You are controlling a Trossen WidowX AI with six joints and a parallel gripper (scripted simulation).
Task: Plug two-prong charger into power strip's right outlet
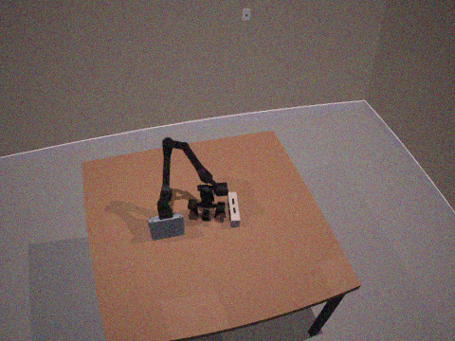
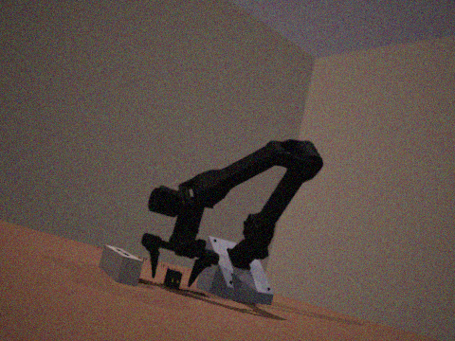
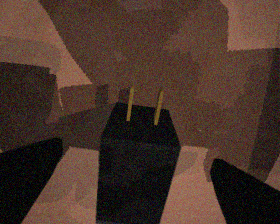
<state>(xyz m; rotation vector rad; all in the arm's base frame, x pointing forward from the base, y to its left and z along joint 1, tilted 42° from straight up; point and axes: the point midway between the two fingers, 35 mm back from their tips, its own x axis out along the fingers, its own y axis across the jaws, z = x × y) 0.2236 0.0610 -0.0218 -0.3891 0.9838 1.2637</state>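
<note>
Right now the black two-prong charger is 20 mm to the left of my gripper tip, 10 mm ahead of it and 10 mm above it.
</note>
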